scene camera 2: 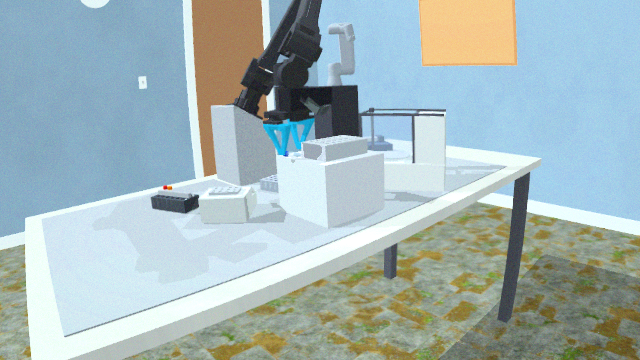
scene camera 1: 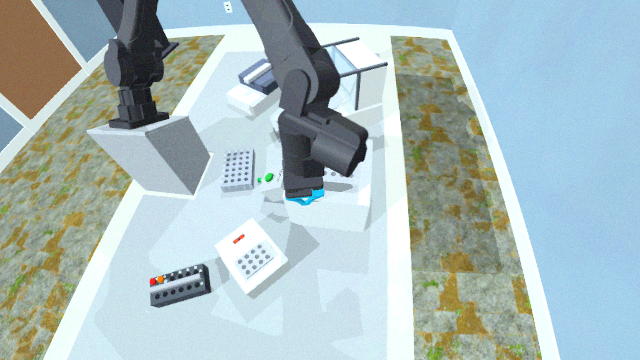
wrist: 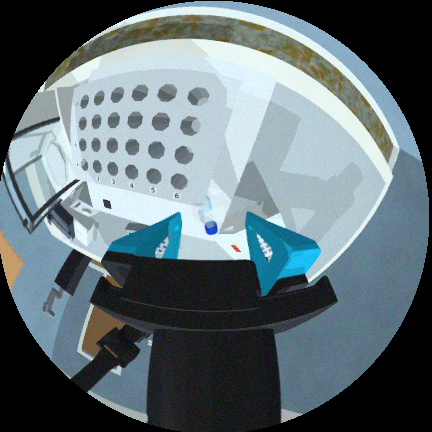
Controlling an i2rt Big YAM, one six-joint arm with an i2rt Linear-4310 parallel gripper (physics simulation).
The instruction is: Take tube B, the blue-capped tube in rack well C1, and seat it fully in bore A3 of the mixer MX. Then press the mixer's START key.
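Frame: origin at the arm's base, x ahead, y left, z up, level; millimetres.
Seen in the pictures: gripper, fingertip midpoint: [scene camera 2: 291, 152] [scene camera 1: 304, 190] [wrist: 213, 216]; arm's base, link origin: [scene camera 2: 242, 115] [scene camera 1: 140, 122].
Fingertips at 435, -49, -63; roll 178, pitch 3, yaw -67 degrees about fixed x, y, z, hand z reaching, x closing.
Offsets run from my fingertips to a thing's middle, as dx, dy, dz. "*": to the spot under its first point.
The blue-capped tube @[-2, +5, -6] [scene camera 2: 286, 154] [wrist: 211, 228] lies on its side on the white box @[-8, +76, -62] [scene camera 1: 327, 215] [scene camera 2: 355, 190], beside the lettered grey rack @[* +98, +84, +11] [scene camera 2: 345, 147] [wrist: 150, 106]. Rack well C1 @[* +56, +135, +18] [wrist: 82, 123] looks empty. My gripper [scene camera 1: 305, 202] [scene camera 2: 292, 151] [wrist: 213, 216] is open, with its cyan fingertips low over the box top and on either side of the tube in the wrist view; nothing is gripped. The arm hides the tube in scene camera 1. The mixer @[-97, -130, -112] [scene camera 1: 227, 246] [scene camera 2: 225, 212], a white box with a grid of bores, has a red key @[* -133, -105, -98] [scene camera 1: 239, 238] [wrist: 235, 248].
A black rack @[-235, -244, -123] [scene camera 1: 180, 290] [scene camera 2: 175, 203] with red and orange caps stands beyond the mixer. A grey rack @[-242, +96, -132] [scene camera 1: 238, 170] and a green-capped item @[-120, +62, -83] [scene camera 1: 269, 177] are beside the white box. A glass-sided enclosure @[-66, +362, -36] [scene camera 1: 372, 72] [scene camera 2: 430, 140] stands behind. A grey pedestal [scene camera 1: 175, 155] [scene camera 2: 240, 145] bears an arm.
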